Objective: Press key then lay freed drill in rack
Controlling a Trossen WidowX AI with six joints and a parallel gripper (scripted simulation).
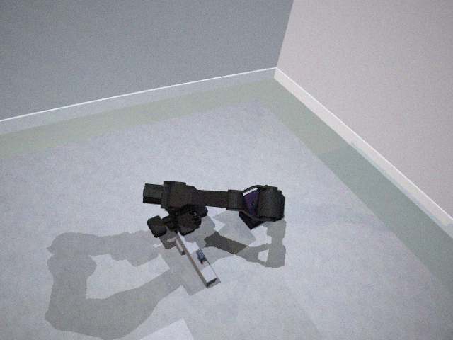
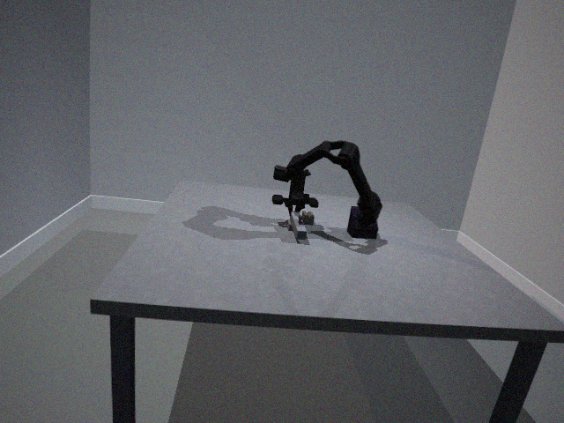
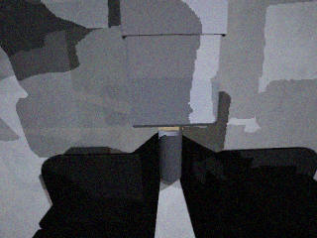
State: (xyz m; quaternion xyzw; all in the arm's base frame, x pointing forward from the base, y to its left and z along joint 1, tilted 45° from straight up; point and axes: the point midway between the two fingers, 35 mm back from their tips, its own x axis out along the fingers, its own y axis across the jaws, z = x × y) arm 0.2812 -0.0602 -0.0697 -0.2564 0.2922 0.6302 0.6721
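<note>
The drill is 5 cm to the left of my gripper tip and 3 cm above it. Round my gripper tip: rack (8 cm behind, 5 cm to the right); key (1 cm ahead, 14 cm to the left, 3 cm above); grey fixture (1 cm ahead, 11 cm to the left, 2 cm above).
</note>
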